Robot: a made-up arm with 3 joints.
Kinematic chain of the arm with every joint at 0, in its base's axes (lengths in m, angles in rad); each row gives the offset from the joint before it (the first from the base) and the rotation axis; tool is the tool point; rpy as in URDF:
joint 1: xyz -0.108 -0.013 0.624 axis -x
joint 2: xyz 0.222 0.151 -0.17 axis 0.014 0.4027 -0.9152
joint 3: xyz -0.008 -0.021 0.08 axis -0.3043 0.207 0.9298
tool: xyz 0.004 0.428 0.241 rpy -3.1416 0 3.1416
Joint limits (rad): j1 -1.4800..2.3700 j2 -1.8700..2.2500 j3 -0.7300..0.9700
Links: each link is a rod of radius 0.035 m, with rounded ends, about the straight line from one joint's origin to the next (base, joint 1, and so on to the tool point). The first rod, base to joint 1, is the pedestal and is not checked.
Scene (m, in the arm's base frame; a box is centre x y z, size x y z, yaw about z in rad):
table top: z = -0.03
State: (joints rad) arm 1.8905 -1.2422 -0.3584
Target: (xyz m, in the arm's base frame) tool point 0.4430 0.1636 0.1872
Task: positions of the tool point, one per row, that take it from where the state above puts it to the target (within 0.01 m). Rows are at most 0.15 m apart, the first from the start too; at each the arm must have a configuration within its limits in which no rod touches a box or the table.
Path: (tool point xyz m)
1: -0.2381 0.0069 0.2020
2: -0.1557 0.0349 0.1311
3: -0.0597 0.0692 0.0827
4: 0.0446 0.1044 0.0589
5: 0.1521 0.1357 0.0598
6: 0.2573 0.1583 0.0837
7: 0.3557 0.1685 0.1276
8: 0.4430 0.1636 0.1872

